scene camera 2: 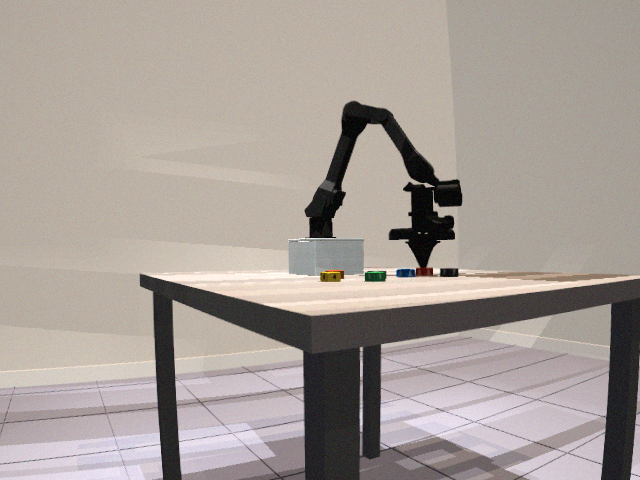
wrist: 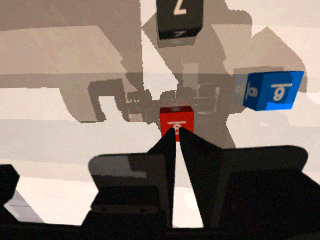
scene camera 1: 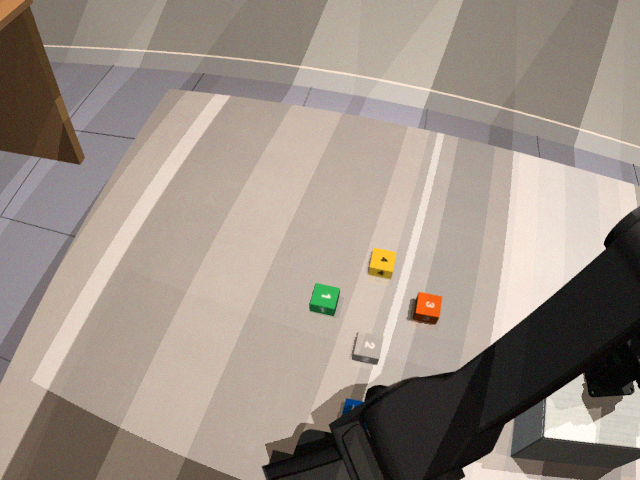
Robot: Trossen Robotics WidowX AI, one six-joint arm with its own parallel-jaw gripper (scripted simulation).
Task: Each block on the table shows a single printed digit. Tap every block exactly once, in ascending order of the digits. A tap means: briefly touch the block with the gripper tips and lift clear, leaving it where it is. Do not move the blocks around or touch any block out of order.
Labels:
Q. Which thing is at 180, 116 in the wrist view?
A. A red block.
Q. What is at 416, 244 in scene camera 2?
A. The gripper.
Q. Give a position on an orange block marked 3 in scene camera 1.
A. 427, 307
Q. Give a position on a green block marked 1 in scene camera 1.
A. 324, 300

